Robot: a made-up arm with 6 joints.
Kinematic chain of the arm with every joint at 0, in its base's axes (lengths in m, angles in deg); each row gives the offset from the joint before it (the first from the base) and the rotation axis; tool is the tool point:
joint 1: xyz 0 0 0.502 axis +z
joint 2: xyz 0 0 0 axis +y
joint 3: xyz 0 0 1.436 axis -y
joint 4: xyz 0 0 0 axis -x
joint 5: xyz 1.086 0 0 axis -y
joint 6: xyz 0 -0.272 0 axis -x
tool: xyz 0 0 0
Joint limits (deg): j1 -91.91..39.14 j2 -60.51..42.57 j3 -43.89..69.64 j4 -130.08..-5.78 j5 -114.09..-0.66 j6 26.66..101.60
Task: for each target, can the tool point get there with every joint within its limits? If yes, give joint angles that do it. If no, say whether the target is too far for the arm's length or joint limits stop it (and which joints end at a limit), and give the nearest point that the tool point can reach.
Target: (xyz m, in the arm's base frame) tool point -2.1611 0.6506 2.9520
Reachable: no: too far | nearest point -1.6170 0.4868 2.3352 | short by 0.839 m
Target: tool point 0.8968 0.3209 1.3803
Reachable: yes | joints 18.13 -0.73 -16.61 -95.47 -70.77 53.96
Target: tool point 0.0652 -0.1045 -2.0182
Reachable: no: joint limits stop it (at a limit: joint 2, joint 3) | nearest point 0.4060 -0.6507 0.4588 | short by 2.559 m
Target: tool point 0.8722 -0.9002 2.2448
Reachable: yes | joints -33.93 7.40 28.61 -17.01 -48.36 74.12
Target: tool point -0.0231 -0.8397 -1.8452
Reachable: no: joint limits stop it (at a limit: joint 2) | nearest point -0.0255 -0.9279 0.4408 | short by 2.288 m
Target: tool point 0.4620 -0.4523 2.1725
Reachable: yes | joints -48.18 -17.52 11.99 -99.03 -48.06 50.34
